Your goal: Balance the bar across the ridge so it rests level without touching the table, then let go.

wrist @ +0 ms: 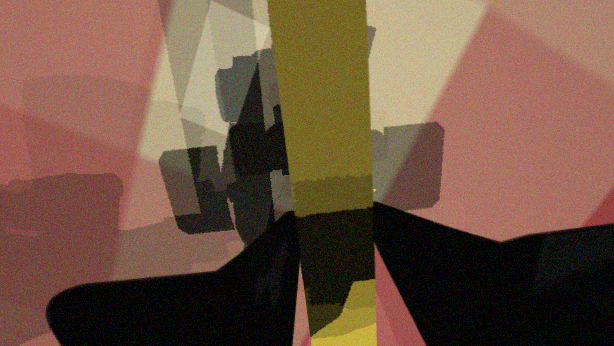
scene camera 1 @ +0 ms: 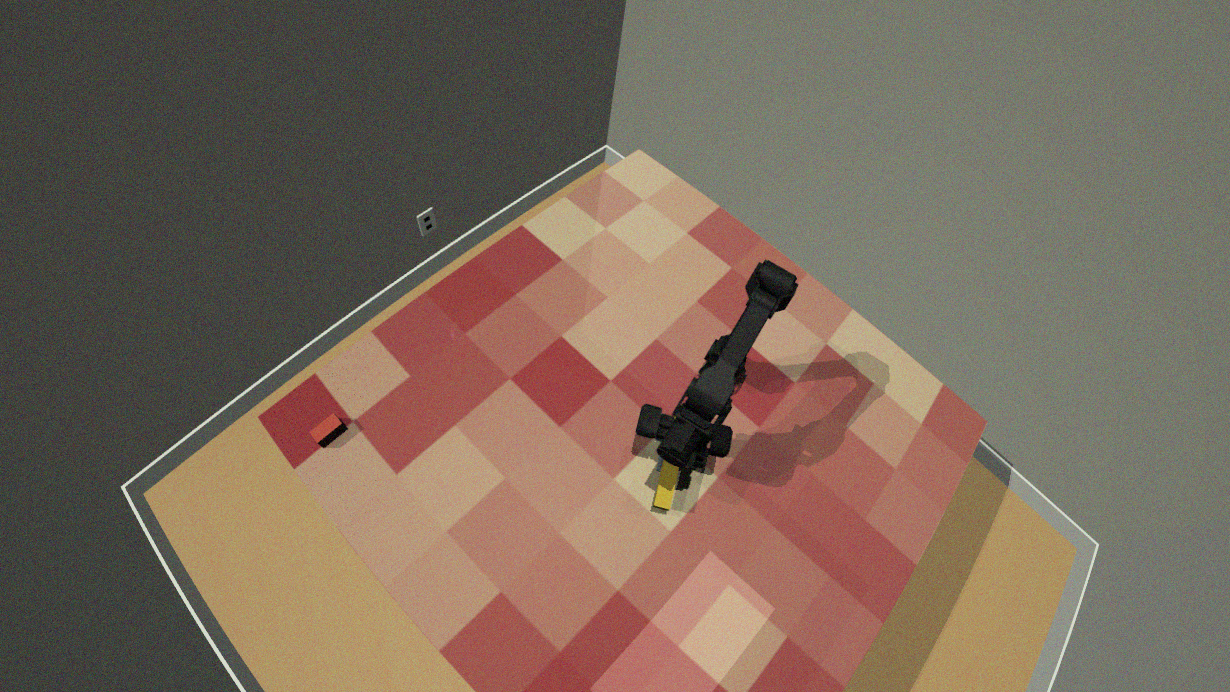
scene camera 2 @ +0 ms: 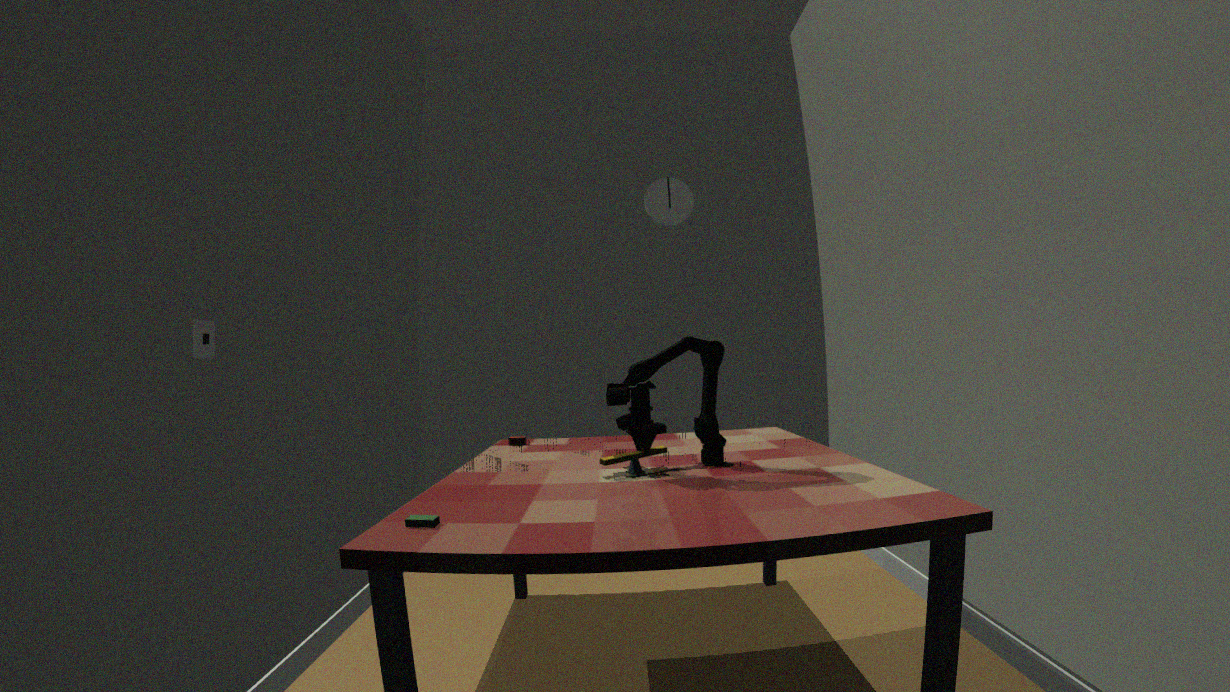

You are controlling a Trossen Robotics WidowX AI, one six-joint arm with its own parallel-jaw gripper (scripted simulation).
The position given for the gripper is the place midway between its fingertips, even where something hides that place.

In view: the gripper (scene camera 1: 675,443) and a yellow bar (scene camera 1: 664,493).
The yellow bar also shows in the wrist view (wrist: 322,66). The gripper also shows in the wrist view (wrist: 332,215) and in scene camera 2 (scene camera 2: 642,454).
